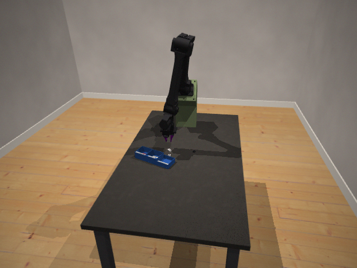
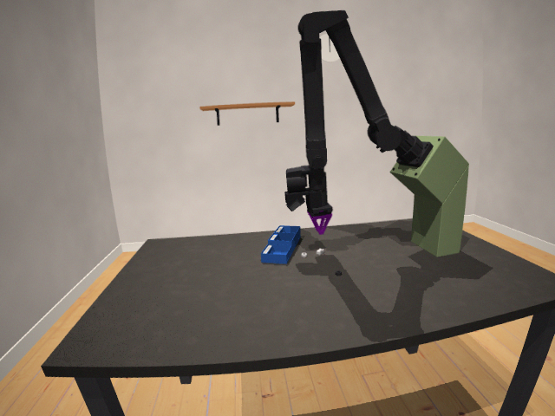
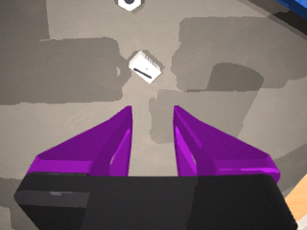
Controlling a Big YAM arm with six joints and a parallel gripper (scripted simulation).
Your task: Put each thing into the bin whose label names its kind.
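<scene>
Now: hand 8 cm above the grey nut, 6 cm short of it and 1 cm to the right of it. The rest, counted from my hand: red battery 15 cm to the right, 7 cm below, 7 cm ahead; then cream domino 11 cm ahead, 8 cm to the right, 7 cm below; then dark hex nut 17 cm to the left, 8 cm below.
</scene>
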